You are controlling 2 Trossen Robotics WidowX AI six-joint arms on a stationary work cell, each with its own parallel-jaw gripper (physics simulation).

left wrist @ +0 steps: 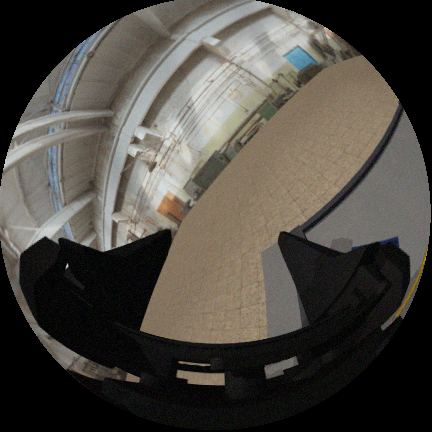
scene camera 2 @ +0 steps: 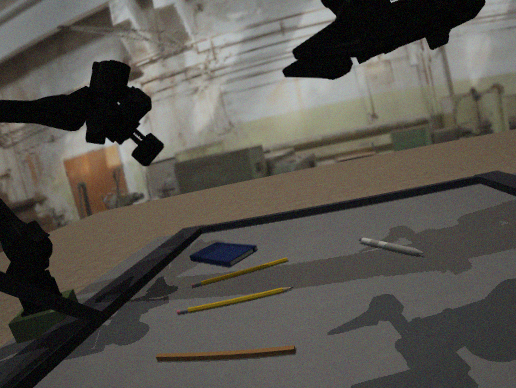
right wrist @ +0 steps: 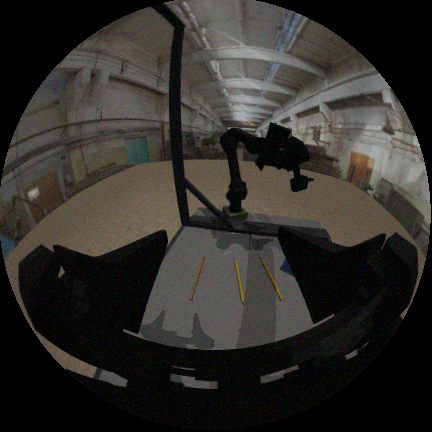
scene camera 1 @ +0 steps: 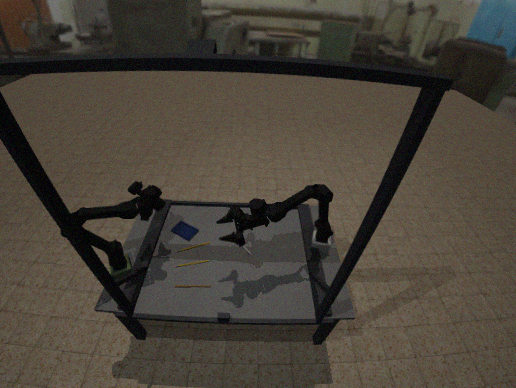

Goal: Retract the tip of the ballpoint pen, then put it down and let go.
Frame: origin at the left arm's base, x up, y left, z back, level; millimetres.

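Seen in the pictures: left gripper, fingertip midpoint: [left wrist: 226, 236] [scene camera 2: 135, 133] [right wrist: 310, 167]; right gripper, fingertip midpoint: [scene camera 2: 287, 65] [right wrist: 223, 234] [scene camera 1: 217, 230]; left arm's base, link origin: [right wrist: 234, 209] [scene camera 1: 119, 264]; right arm's base, link origin: [scene camera 1: 321, 238].
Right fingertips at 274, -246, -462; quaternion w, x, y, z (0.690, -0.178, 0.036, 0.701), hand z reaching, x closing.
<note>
Pixels of each thing's middle, then the offset from my right fingertips to it, as dx, dy, dz. Level surfaces: height alone.
- pale grey-white pen, body centre: [scene camera 2: 389, 246] [scene camera 1: 243, 246] -309, +75, -170
- table, surface height: dx -314
- orange-brown stick, body centre: [scene camera 2: 221, 355] [right wrist: 197, 275] [scene camera 1: 192, 286] -311, -16, +166
- blue book, body centre: [scene camera 2: 222, 253] [right wrist: 296, 260] [scene camera 1: 184, 230] -308, +343, +81
A pale grey-white pen [scene camera 1: 247, 249] [scene camera 2: 391, 246] lies flat on the table [scene camera 1: 260, 305] [scene camera 2: 250, 325], toward the back right in scene camera 2. Whether its tip is out is too small to tell. My right gripper [scene camera 1: 219, 230] [scene camera 2: 290, 62] [right wrist: 223, 234] is open and empty, high above the table. In scene camera 1 its fingers appear just left of the pen. The pen does not show in the right wrist view. My left gripper [left wrist: 226, 236] is open and empty, raised near the table's left side and away from the pen.
Two yellow pencils [scene camera 1: 194, 247] [scene camera 2: 235, 301] [right wrist: 239, 280] and an orange-brown stick [scene camera 1: 193, 286] [scene camera 2: 226, 354] [right wrist: 197, 278] lie left of the pen. A blue book [scene camera 1: 184, 230] [scene camera 2: 223, 253] lies behind them. Dark frame posts [scene camera 1: 387, 190] [right wrist: 177, 125] stand at the table's sides.
</note>
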